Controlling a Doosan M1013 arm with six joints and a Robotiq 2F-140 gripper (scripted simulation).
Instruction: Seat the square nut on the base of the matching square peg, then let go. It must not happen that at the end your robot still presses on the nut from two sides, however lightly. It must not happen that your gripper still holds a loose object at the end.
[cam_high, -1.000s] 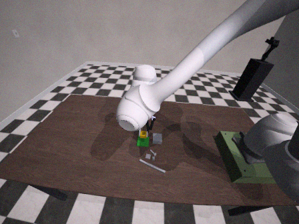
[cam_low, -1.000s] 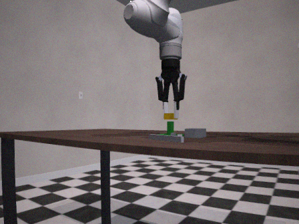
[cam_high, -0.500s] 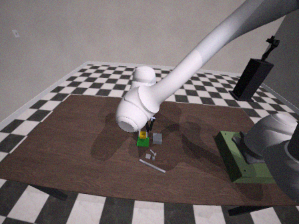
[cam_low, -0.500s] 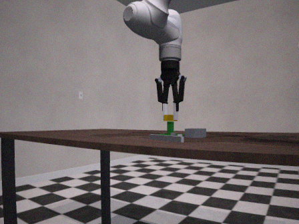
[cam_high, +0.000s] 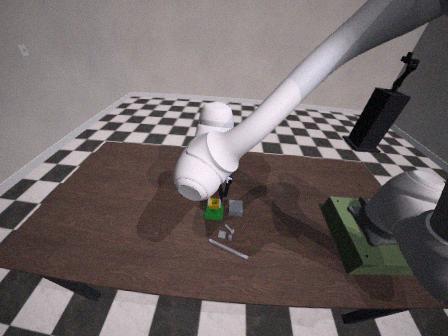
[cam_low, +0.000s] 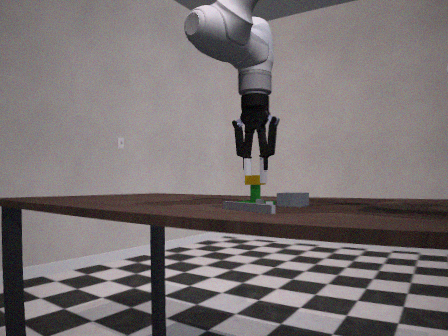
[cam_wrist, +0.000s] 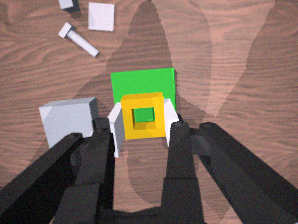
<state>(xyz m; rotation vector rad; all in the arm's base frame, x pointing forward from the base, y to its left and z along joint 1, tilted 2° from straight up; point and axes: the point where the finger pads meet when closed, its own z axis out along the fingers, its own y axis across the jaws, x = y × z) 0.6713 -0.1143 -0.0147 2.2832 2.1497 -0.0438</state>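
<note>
Now: the pale grey block 100 mm behind my hand, 20 mm to the right of it and 70 mm below it. Also, from my hand: flat square (40 mm behind, 110 mm to the left, 90 mm below); then grey bolt (70 mm behind, 90 mm to the left, 80 mm below); then grey bar (60 mm behind, 170 mm to the left, 80 mm below).
</note>
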